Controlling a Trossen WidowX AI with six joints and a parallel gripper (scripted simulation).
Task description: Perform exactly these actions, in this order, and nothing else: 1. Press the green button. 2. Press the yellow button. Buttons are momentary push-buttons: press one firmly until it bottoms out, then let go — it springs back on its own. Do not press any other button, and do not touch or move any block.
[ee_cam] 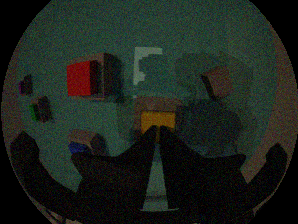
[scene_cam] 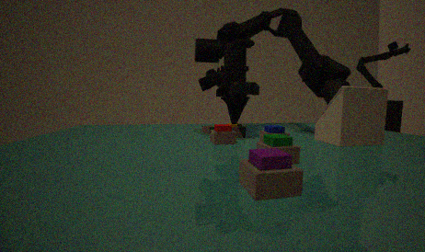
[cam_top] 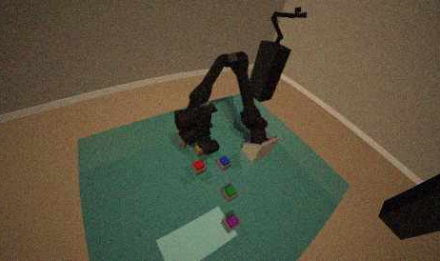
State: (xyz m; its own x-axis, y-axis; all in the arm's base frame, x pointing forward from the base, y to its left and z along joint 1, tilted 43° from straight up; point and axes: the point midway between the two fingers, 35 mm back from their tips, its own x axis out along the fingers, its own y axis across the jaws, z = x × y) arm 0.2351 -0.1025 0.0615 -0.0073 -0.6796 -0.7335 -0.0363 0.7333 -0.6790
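My gripper tip is now 1 cm above the yellow button. Round my gripper tip: red button (8 cm to the left, 5 cm ahead); green button (24 cm to the left, 1 cm behind); tan block (7 cm to the right, 5 cm ahead, 2 cm below).
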